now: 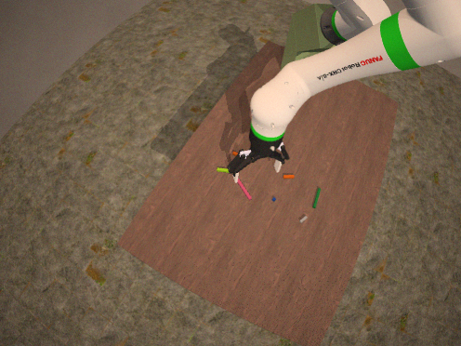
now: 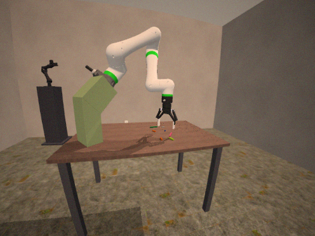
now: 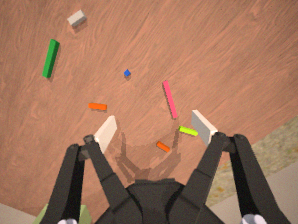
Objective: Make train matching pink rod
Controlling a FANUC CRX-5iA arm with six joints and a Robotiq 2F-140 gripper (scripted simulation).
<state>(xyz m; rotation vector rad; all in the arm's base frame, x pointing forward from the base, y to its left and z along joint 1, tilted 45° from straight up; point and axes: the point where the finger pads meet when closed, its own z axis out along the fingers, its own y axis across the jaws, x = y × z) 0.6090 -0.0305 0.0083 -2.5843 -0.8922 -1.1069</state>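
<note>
The blue rod lies 9 cm to the left of my hand, 7 cm below it and 2 cm ahead of it. Round my hand: lime rod: 11 cm to the right, 7 cm below, 2 cm ahead; pink rod: 7 cm below, 4 cm ahead, 2 cm to the right; grey rod: 22 cm to the left, 7 cm below, 3 cm ahead.
</note>
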